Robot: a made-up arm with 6 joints.
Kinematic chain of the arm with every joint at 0, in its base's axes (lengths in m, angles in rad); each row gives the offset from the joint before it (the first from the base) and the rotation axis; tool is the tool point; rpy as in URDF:
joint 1: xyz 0 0 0.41 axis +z
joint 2: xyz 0 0 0 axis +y
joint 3: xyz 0.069 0 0.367 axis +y
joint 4: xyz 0.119 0 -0.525 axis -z
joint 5: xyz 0 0 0 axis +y
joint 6: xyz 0.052 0 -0.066 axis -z
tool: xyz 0 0 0 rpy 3.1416 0 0
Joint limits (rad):
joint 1: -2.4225..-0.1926
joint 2: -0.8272..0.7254
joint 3: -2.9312..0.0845
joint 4: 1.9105..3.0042
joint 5: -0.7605..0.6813
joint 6: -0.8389..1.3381
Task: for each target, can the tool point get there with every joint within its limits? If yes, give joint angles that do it. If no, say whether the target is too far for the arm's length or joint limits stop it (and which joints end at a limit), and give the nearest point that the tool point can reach.
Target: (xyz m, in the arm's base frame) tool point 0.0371 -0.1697 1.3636
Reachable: yes | joints -1.0980 -0.1399 -2.5887 2.0692 0.0241 0.9627
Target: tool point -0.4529 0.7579 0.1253
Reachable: no: joint limits stop it (at a limit: joint 2, joint 3, joint 4) | nearest point -0.0445 0.0745 0.1844 | short by 0.798 m
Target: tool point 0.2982 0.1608 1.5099
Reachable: no: too far | nearest point 0.2158 0.1875 1.3620 | short by 0.171 m
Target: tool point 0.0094 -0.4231 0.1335
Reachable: yes | joints -1.4824 0.5075 -0.7012 2.6071 -0.0457 0.5449
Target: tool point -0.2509 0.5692 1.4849
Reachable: no: too far | nearest point -0.2009 0.4557 1.2705 | short by 0.248 m
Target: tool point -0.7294 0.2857 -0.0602
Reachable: no: joint limits stop it (at a limit: joint 1, joint 2, joint 4) | nearest point -0.3115 -0.1706 0.0878 | short by 0.636 m
